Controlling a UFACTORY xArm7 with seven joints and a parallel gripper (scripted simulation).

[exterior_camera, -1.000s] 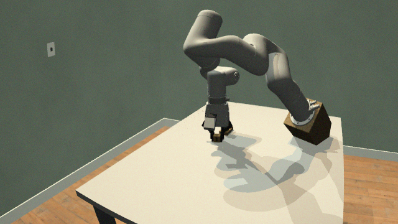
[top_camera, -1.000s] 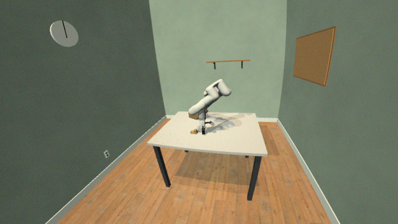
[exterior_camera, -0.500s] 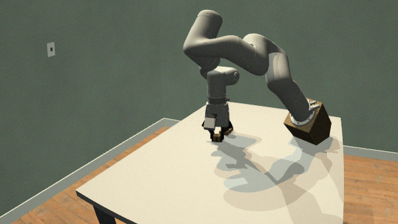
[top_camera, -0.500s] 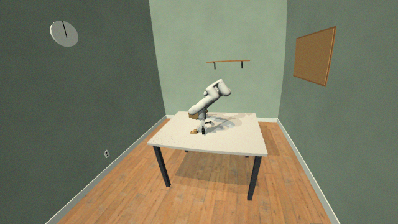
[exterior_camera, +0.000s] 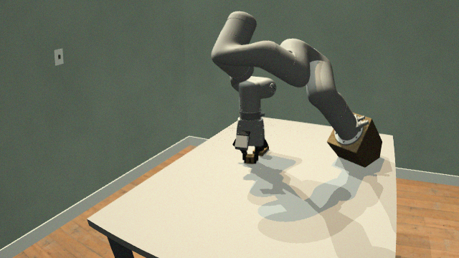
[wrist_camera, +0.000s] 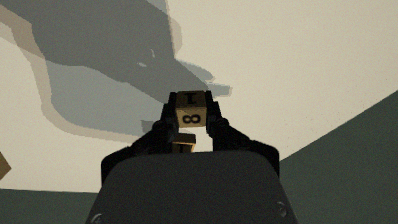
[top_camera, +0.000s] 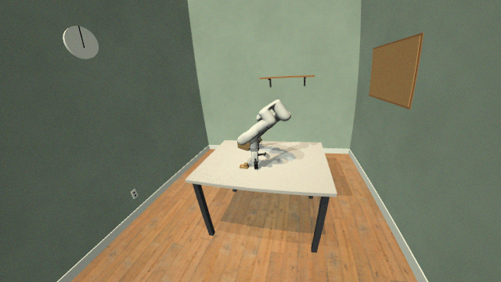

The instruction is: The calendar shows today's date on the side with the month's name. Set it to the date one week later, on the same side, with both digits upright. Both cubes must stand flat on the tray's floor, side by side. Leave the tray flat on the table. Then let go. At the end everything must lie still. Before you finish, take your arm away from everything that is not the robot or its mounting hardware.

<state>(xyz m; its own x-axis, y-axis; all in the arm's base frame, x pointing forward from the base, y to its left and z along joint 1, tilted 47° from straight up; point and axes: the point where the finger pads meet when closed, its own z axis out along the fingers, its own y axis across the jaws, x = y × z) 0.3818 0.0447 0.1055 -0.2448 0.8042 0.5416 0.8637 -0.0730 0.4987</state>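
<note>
The digit cube lies 10 mm below my hand. From my hand the other things lie so: wooden calendar tray 110 mm to the right, 10 mm below.
</note>
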